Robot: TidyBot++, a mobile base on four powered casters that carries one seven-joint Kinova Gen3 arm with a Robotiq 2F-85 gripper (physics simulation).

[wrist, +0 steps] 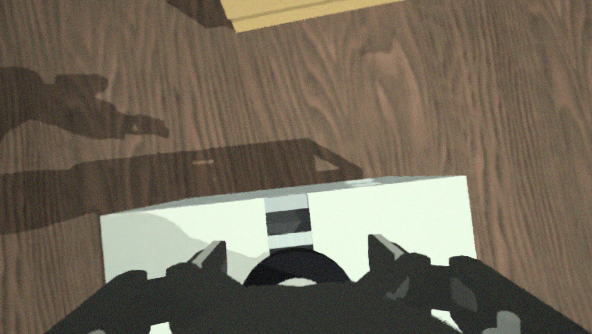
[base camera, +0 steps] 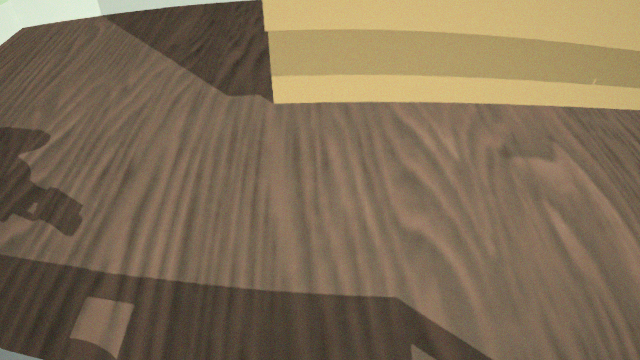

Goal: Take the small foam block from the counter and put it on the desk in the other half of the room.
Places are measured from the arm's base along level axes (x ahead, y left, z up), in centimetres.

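Where they show: gripper, between the fingertips: [wrist: 297, 253].
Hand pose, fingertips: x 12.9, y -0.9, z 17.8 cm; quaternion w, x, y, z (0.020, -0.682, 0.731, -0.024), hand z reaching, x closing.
Observation:
After its pixels a point has its place.
My gripper [wrist: 297, 253] @[z 17.8, x 12.9, y -0.9 cm] is open and empty in the wrist view, pointing down above the white and grey mobile base [wrist: 390, 215] @[z -1.4, x 10.9, y -13.9 cm]. The small foam block, the countertop and the desk do not show in either view. The gripper does not show in the base camera view; a shadow of the arm falls on the floor at its left edge.
The yellow cabinet front [base camera: 425, 55] @[z -30.8, x 63.3, y -13.2 cm] [wrist: 300, 12] @[z -36.1, x 62.9, y -8.5 cm] stands on the dark wooden floor [base camera: 300, 200] @[z -39.6, x 40.6, y 3.9 cm] [wrist: 450, 110] @[z -39.6, x 31.8, y -49.3 cm], ahead of the base. Its left corner shows in both views. Shadows of the base and arm lie on the floor. A pale wall [base camera: 50, 10] @[z -35.7, x 105.2, y 86.3 cm] shows at the top left of the base camera view.

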